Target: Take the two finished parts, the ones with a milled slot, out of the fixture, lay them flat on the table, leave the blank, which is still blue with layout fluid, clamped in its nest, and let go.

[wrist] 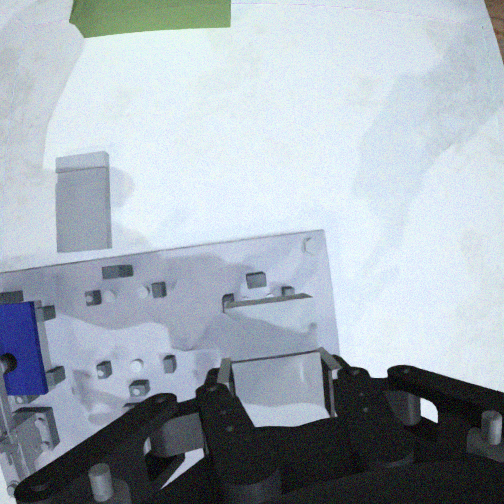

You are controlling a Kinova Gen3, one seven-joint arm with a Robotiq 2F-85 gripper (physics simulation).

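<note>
My gripper (pixel 277 375) is at the bottom of the wrist view, its two finger pads closed on the sides of a grey metal part (pixel 277 382). The part is held over the right nest (pixel 270 320) of the grey fixture plate (pixel 175 310). I cannot make out a slot on it. A second grey part (pixel 82 202) rests on the white table just beyond the plate's far left edge. The blue blank (pixel 17 347) sits in the left nest, cut off by the frame edge, with a clamp (pixel 7 362) against it. The middle nest (pixel 136 365) holds only pins.
A green block (pixel 150 17) lies at the far top left. Small locating pins and stops (pixel 117 271) stick up from the plate. A strip of brown wood (pixel 497 20) shows at the top right beyond the white table surface.
</note>
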